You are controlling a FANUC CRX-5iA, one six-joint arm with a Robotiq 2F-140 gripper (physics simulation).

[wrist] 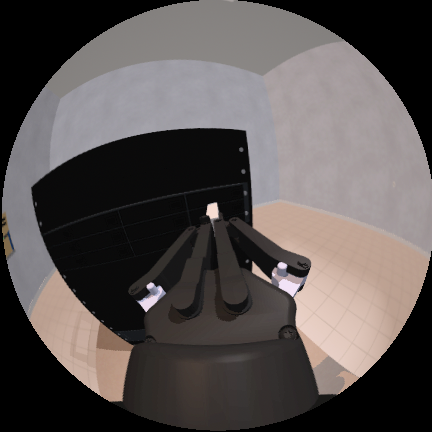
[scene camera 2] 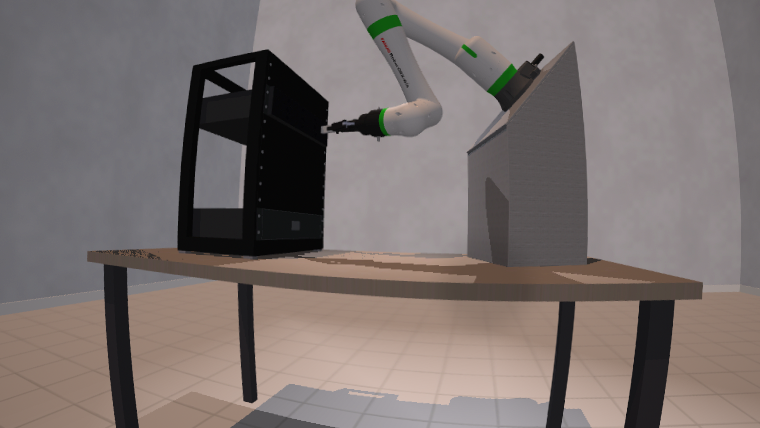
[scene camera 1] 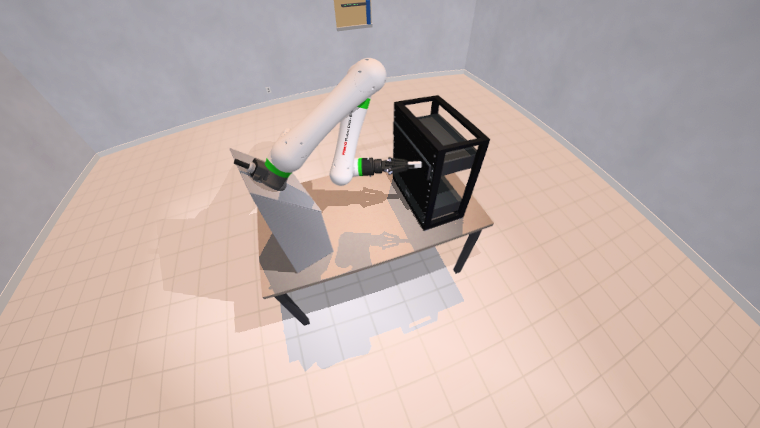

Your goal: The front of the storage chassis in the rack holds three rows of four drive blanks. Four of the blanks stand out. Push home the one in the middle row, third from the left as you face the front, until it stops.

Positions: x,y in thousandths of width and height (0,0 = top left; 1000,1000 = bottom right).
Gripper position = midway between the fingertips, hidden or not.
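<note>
Wrist view: my gripper (wrist: 494,487) and a black rack (wrist: 247,499). Scene camera 2 shows the black rack (scene camera 2: 368,282), and scene camera 1 shows the rack (scene camera 1: 582,352) as well.
</note>
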